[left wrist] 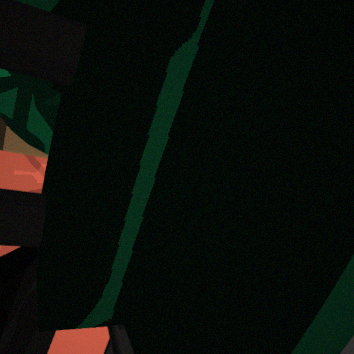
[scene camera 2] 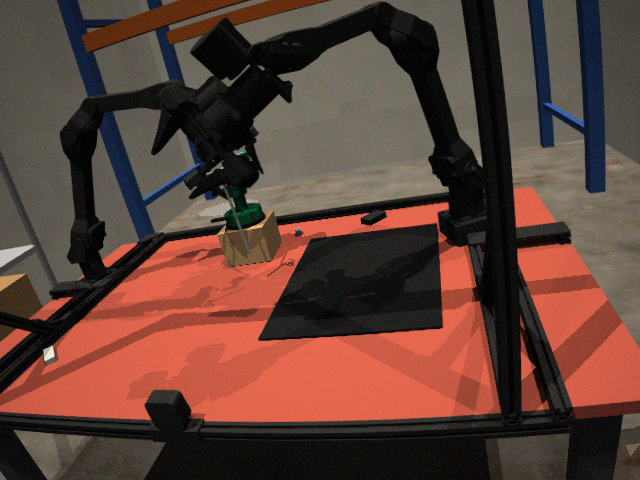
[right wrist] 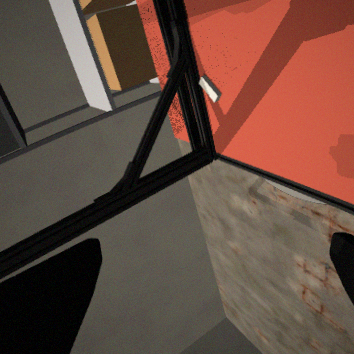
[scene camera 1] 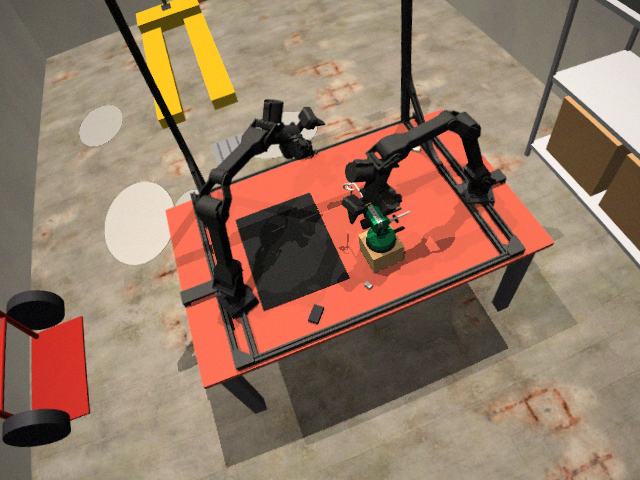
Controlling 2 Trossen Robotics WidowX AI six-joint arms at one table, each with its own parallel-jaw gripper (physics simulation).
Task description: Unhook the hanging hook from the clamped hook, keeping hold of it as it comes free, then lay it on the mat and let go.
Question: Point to a black mat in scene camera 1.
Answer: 289,250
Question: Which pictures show the right gripper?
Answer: Scene camera 2, the right wrist view and scene camera 1 only.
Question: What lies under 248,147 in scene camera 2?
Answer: The left gripper.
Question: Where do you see a tan block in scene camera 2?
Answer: At 263,239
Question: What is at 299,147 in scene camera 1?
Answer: The right gripper.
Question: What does the right gripper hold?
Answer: Nothing.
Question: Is the right gripper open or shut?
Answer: Open.
